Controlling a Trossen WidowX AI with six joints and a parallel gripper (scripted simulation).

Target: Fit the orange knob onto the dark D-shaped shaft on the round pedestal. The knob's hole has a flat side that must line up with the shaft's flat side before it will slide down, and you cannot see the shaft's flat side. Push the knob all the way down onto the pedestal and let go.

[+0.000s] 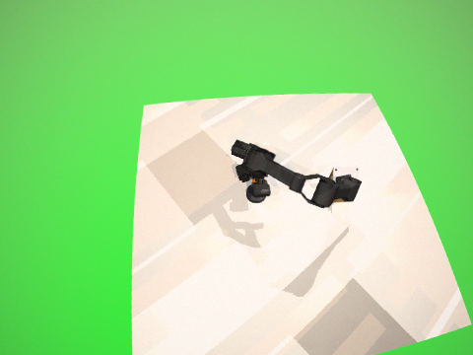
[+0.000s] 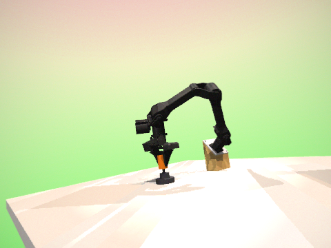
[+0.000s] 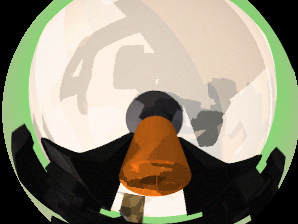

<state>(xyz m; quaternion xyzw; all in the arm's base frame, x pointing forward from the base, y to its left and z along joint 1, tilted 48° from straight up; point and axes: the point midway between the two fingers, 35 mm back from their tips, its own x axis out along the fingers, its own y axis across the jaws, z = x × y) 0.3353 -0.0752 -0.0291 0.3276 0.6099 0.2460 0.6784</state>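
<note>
Right now my gripper tip is 20 mm below the orange knob. Also, from my gripper tip: dark round pedestal 40 mm below.
</note>
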